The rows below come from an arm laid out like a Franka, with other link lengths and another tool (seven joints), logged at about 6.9 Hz.
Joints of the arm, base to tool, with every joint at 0 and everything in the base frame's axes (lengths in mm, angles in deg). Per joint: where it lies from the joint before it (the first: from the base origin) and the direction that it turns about. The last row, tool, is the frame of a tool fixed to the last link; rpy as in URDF.
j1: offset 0 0 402.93 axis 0 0 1
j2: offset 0 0 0 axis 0 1 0
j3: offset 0 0 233.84 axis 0 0 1
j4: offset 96.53 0 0 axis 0 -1 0
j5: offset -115.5 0 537.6 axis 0 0 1
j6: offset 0 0 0 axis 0 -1 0
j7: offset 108.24 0 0 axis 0 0 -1
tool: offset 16 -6 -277.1 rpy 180 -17.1 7.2
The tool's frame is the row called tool.
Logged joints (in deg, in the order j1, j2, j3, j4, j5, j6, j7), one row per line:
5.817, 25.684, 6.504, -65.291, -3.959, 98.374, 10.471
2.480, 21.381, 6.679, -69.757, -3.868, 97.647, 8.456
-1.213, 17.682, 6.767, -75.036, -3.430, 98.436, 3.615
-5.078, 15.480, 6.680, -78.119, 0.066, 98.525, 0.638
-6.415, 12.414, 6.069, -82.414, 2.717, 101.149, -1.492
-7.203, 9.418, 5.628, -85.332, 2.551, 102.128, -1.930
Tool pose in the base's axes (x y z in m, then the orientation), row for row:
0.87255, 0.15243, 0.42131, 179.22, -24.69, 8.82
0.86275, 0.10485, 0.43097, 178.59, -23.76, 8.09
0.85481, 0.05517, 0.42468, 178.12, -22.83, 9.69
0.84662, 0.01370, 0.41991, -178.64, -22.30, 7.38
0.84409, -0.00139, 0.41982, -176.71, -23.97, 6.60
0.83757, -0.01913, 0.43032, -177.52, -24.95, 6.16
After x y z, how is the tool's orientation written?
As angles about the fixed x, y, z axes (roll, pitch, yaw), in degrees.
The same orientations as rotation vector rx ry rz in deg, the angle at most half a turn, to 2 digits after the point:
-174.25, -13.18, -38.22
-175.44, -11.95, -37.05
-175.76, -14.31, -35.72
-173.55, -11.60, -34.08
-171.31, -10.93, -36.10
-171.85, -10.07, -37.83

